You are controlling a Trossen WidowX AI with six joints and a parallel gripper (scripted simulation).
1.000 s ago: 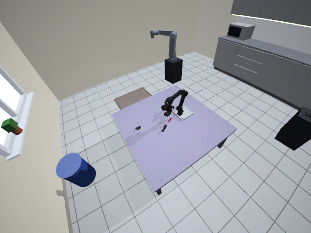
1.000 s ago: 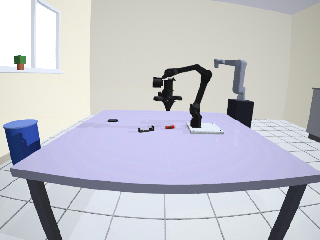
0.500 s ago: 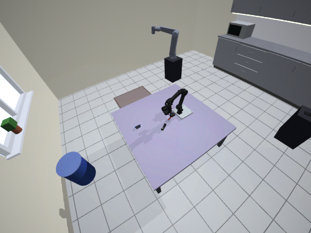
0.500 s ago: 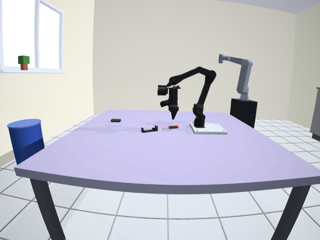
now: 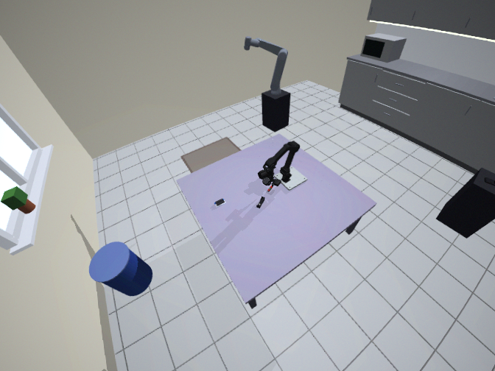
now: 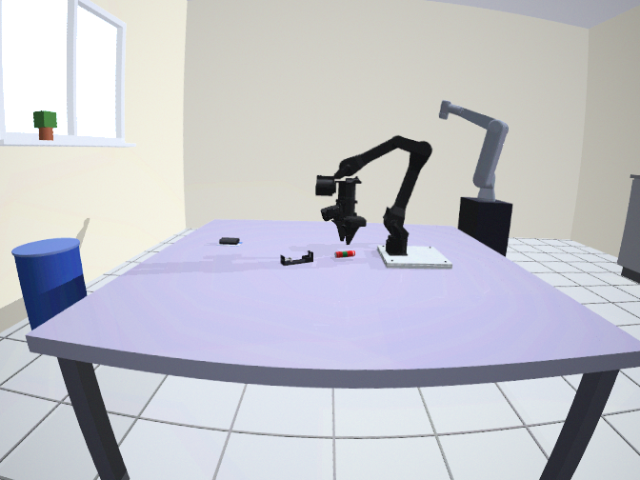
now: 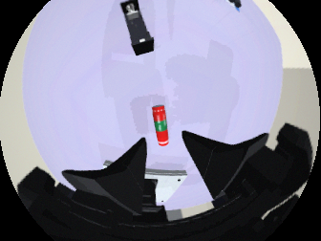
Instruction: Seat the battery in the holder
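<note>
Now: the battery 40 mm below my gripper tip.
</note>
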